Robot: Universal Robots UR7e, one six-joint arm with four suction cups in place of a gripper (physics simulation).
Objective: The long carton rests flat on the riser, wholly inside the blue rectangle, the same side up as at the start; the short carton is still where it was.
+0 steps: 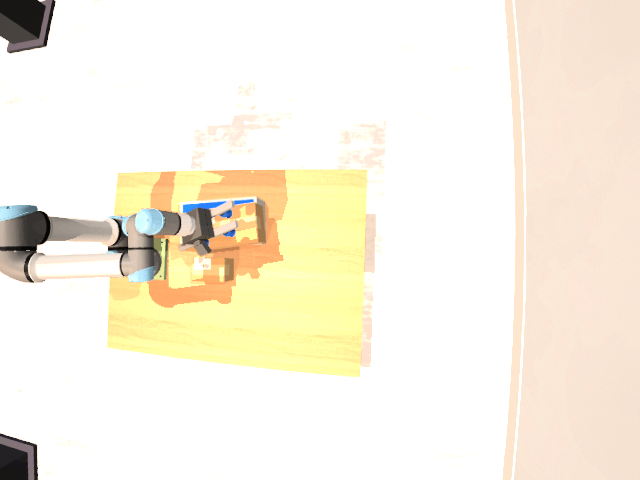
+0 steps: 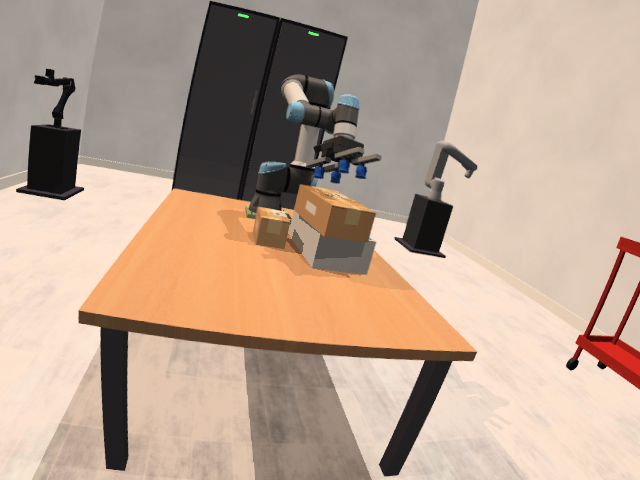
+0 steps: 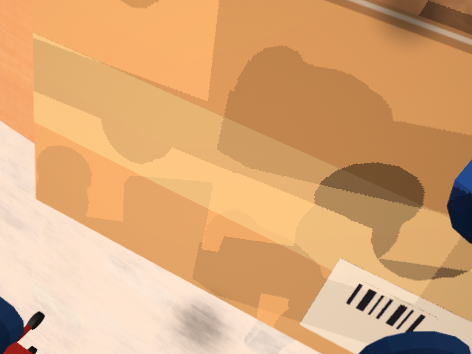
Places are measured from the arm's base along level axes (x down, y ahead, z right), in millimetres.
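Pixels of known places: hand, its tool point: point(image 2: 339, 177) point(image 3: 196, 265).
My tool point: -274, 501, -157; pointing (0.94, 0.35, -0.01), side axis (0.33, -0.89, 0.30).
For each thing: its top centre in the pictures, then the offset to it from my tool point, as dx, dy, dz. "spot": a spot on its surface instead. Level surfaces: height alone.
- long carton, centre of its top: point(image 3: 323, 217) point(image 2: 335, 197) point(image 1: 218, 226) +73, -31, -13
- grey riser, centre of its top: point(image 2: 332, 221) point(image 1: 217, 222) +173, -90, -42
- blue rectangle, a spot on its surface: point(image 1: 199, 206) spot: +173, -180, -109
- short carton, centre of its top: point(image 2: 273, 214) point(image 1: 208, 269) +193, -131, +168
- wooden table, height of its surface: dx +293
The long carton point(image 1: 248, 235) point(image 2: 323, 211) point(image 3: 150, 75) lies flat on the grey riser point(image 2: 341, 255), its taped, labelled face up. Part of the blue rectangle point(image 1: 199, 206) shows along the side away from the short carton. No blue shows along the side toward the short carton or at the front end; the carton's edges there appear close to the riser's edges. The short carton point(image 1: 209, 274) point(image 2: 272, 229) stands on the table beside the riser. My gripper point(image 1: 227, 223) point(image 2: 340, 172) is open, its blue cups a little above the long carton with a gap and holding nothing.
The wooden table point(image 1: 310, 310) point(image 2: 232, 299) carries the riser and the short carton. A green base plate point(image 1: 163, 263) lies by the arm's base. Away from the table are a black cabinet point(image 2: 222, 103), two pedestals point(image 2: 53, 160) point(image 2: 428, 224) with small arms, and a red cart point(image 2: 615, 353).
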